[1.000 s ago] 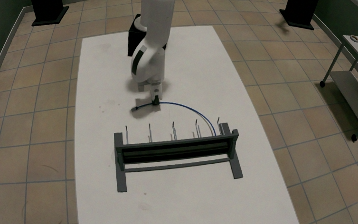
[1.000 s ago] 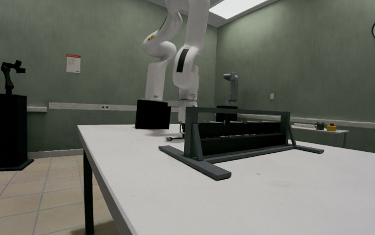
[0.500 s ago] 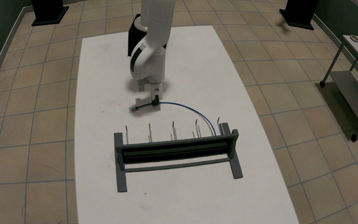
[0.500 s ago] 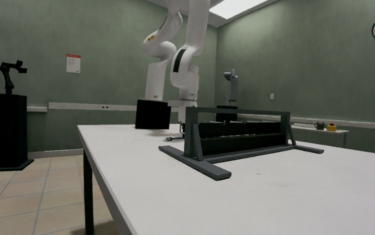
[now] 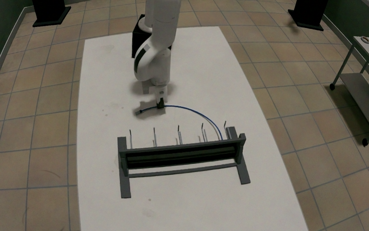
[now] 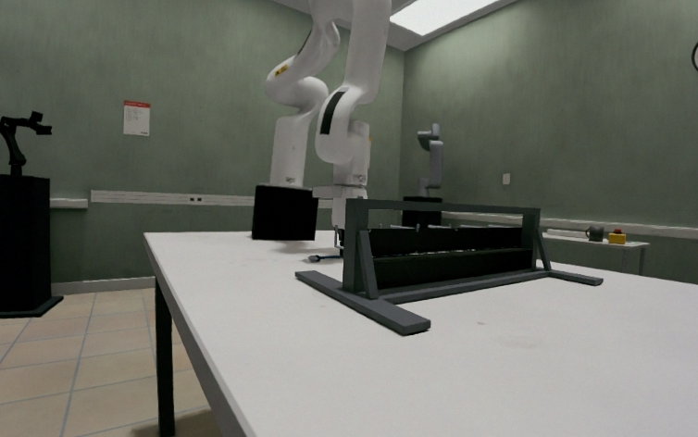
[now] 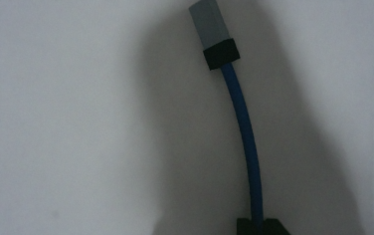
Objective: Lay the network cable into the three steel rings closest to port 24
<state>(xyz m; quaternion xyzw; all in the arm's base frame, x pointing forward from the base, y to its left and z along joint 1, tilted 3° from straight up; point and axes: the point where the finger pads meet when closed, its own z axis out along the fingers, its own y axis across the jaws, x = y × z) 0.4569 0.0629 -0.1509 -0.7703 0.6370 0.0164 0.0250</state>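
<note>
My gripper is now 100 mm to the left of the grey plug, 40 mm short of it and 10 mm above it. Also, from my hand: dark grey patch-panel rack: 300 mm ahead, 100 mm to the left, 50 mm above.
</note>
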